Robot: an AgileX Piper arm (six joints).
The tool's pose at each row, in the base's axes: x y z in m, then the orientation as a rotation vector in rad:
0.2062, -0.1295, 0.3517, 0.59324, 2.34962, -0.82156
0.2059, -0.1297, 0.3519, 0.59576, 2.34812, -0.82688
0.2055, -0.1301, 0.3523, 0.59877, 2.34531, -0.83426
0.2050, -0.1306, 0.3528, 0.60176, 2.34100, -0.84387
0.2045, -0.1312, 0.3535, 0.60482, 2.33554, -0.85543
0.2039, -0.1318, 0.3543, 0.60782, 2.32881, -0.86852
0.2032, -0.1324, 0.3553, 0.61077, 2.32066, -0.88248
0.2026, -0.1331, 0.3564, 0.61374, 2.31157, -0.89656
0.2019, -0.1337, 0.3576, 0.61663, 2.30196, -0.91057
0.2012, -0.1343, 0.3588, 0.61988, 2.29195, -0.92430
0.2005, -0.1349, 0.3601, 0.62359, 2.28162, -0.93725
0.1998, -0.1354, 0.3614, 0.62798, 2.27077, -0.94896
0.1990, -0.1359, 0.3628, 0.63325, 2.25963, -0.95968
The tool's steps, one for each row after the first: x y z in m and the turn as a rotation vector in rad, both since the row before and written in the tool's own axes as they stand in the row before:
0.0000, -0.0004, -0.0001, 0.00456, 0.00004, 0.00053
0.0000, -0.0007, -0.0001, 0.00625, -0.00076, 0.00073
-0.0001, -0.0008, -0.0002, 0.00794, -0.00191, 0.00065
-0.0002, -0.0010, -0.0002, 0.00945, -0.00270, 0.00056
-0.0002, -0.0011, -0.0003, 0.01064, -0.00367, 0.00056
-0.0003, -0.0013, -0.0005, 0.01138, -0.00479, 0.00082
-0.0004, -0.0013, -0.0004, 0.01157, -0.00551, 0.00116
-0.0004, -0.0014, -0.0005, 0.01158, -0.00592, 0.00133
-0.0004, -0.0014, -0.0005, 0.01155, -0.00606, 0.00176
-0.0005, -0.0014, -0.0006, 0.01119, -0.00612, 0.00239
-0.0005, -0.0014, -0.0006, 0.01057, -0.00630, 0.00338
-0.0005, -0.0015, -0.0007, 0.01018, -0.00617, 0.00431

